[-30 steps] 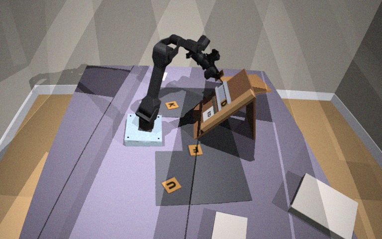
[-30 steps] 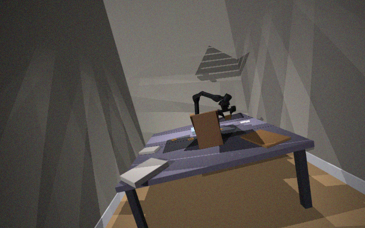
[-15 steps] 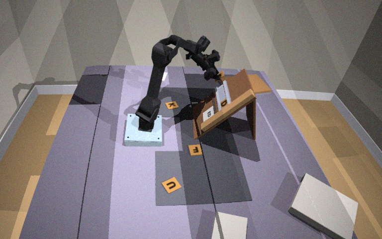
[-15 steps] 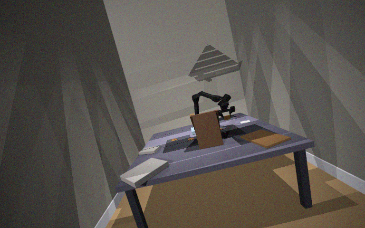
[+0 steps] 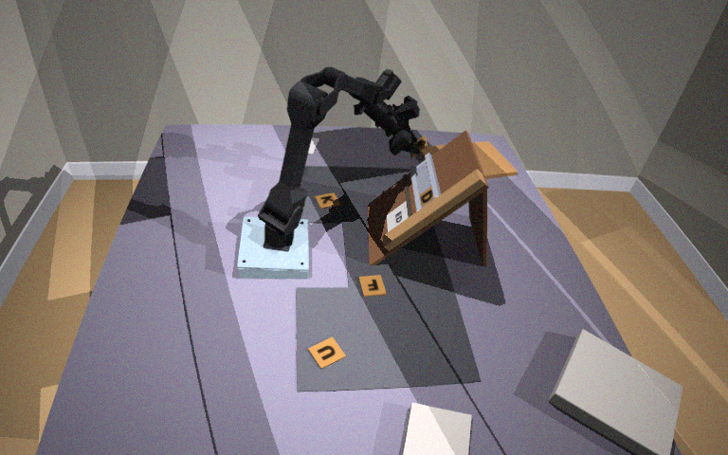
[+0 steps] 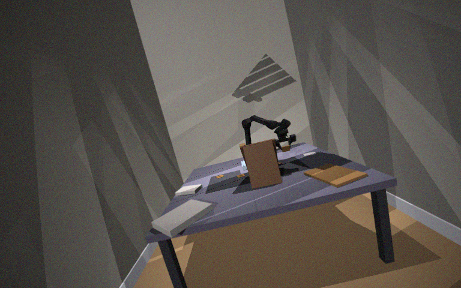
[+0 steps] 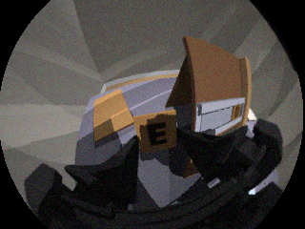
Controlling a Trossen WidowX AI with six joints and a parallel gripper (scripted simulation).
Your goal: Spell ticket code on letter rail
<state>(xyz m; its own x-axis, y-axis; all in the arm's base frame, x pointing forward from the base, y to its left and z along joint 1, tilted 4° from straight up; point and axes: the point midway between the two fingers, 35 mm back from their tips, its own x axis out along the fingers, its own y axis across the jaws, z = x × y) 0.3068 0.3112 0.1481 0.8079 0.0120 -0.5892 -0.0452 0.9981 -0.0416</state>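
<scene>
Right now my gripper tip is 220 mm to the left of the white ticket, 80 mm above it and 50 mm past it. Round my gripper tip: white card: 340 mm behind, 210 mm to the left, 170 mm below; then flat wooden slab: 220 mm to the left, 220 mm ahead, 160 mm below; then dark grey mat: 280 mm to the right, 170 mm below, 140 mm behind.
</scene>
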